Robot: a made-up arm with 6 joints. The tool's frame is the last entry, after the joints.
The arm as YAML. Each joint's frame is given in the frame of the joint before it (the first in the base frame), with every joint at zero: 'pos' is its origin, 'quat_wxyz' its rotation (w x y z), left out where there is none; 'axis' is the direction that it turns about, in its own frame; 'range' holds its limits. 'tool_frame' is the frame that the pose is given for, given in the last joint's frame.
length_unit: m
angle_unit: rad
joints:
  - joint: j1
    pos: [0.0, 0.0, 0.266]
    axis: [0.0, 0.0, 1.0]
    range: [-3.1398, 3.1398]
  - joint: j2
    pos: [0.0, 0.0, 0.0]
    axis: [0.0, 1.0, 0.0]
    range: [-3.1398, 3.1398]
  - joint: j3
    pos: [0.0, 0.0, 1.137]
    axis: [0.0, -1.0, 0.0]
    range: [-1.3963, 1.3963]
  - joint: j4
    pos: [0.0, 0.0, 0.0]
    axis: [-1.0, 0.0, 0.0]
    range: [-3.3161, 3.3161]
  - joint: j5
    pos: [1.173, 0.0, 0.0]
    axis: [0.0, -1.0, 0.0]
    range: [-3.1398, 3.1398]
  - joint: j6
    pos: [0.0, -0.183, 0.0]
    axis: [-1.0, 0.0, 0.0]
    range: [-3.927, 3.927]
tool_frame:
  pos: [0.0, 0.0, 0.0]
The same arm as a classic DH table. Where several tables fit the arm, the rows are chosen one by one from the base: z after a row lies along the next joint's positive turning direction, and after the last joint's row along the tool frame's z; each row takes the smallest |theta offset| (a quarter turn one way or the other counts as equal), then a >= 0, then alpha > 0; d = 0 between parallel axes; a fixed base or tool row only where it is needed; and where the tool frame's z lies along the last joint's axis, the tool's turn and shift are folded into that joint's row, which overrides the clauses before.
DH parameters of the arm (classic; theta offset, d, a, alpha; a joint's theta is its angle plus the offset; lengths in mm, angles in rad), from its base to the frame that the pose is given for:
j1: 0 266 0 -1.5708
j2: -1.5708 0 1137 3.1416
j3: 0 0 0 -1.5708
j4: 0 -1173 0 1.5708
j5: 0 183 0 -1.5708
j6: 1.5708 0 0 1.5708
tool (fixed): -1.5708 0 0 0
Joint limits (rad, base to tool): -3.1398..3.1398 -3.1398..3.1398 -1.3963..1.3963 -3.3161..3.3161 -3.1398..3.1398 -3.927..3.927

